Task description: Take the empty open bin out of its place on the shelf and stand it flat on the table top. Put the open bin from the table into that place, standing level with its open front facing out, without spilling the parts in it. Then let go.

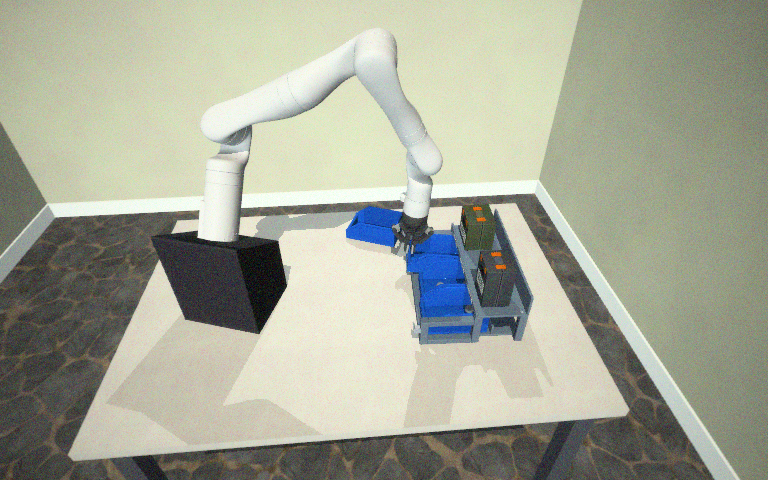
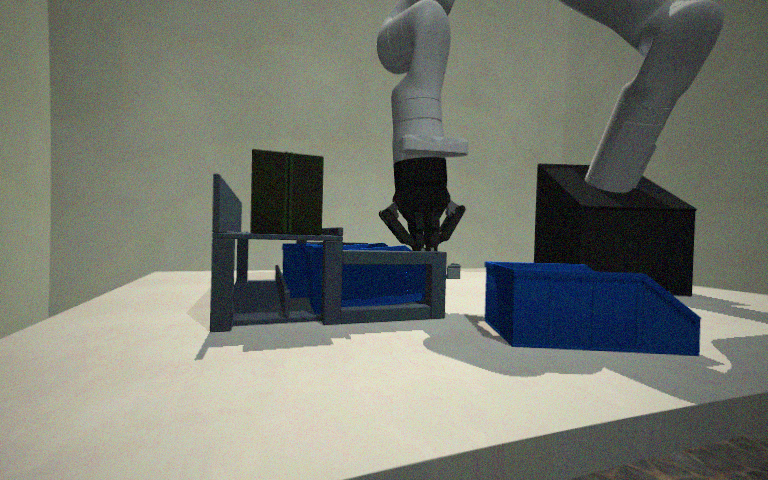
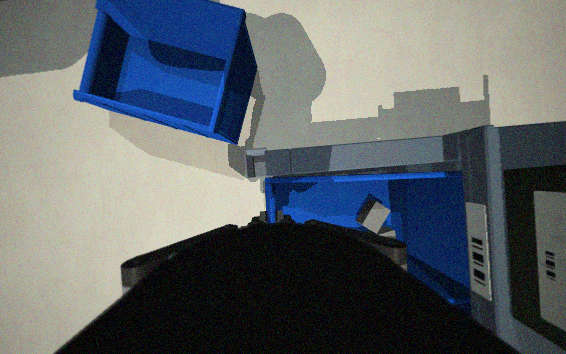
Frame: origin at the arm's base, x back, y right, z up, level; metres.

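Where they show: gripper, fingertip midpoint: (image 1: 408, 252) (image 3: 271, 220); arm's base at its link origin: (image 1: 219, 238) (image 2: 607, 183).
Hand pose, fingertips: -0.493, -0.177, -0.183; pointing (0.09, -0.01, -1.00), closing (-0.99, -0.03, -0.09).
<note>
Each offset is from my fingertips to the top centre of the thing, as dx, dy, dz. "spot": to the spot under its first point.
The blue open bin with parts @(spot: -0.090, -0.041, +0.004) (image 1: 437, 243) (image 2: 382, 283) (image 3: 435, 215) is in the end place of the grey shelf (image 1: 447, 320) (image 2: 331, 283) (image 3: 385, 154), its open front facing out and its back under the upper board. It looks about level; whether its bottom rests on the shelf I cannot tell. Small light blocks @(-0.112, +0.002, -0.019) (image 3: 376, 216) lie inside it. My gripper (image 1: 411, 249) (image 2: 425, 249) (image 3: 271, 220) points down, shut on the bin's front wall. The empty blue bin @(spot: +0.130, -0.105, -0.007) (image 1: 369, 232) (image 2: 600, 311) (image 3: 167, 82) stands flat on the table, turned at an angle, beside the shelf.
More blue bins @(spot: -0.103, +0.183, +0.001) (image 1: 446, 295) fill the neighbouring places. A green box @(-0.198, -0.003, +0.149) (image 1: 477, 226) (image 2: 287, 192) and a grey box @(-0.213, +0.228, +0.174) (image 1: 496, 280) stand on the upper board. A side rail @(spot: -0.040, -0.059, +0.035) (image 3: 320, 156) runs close along the held bin. The black arm base (image 1: 220, 283) (image 2: 614, 243) stands across the table.
</note>
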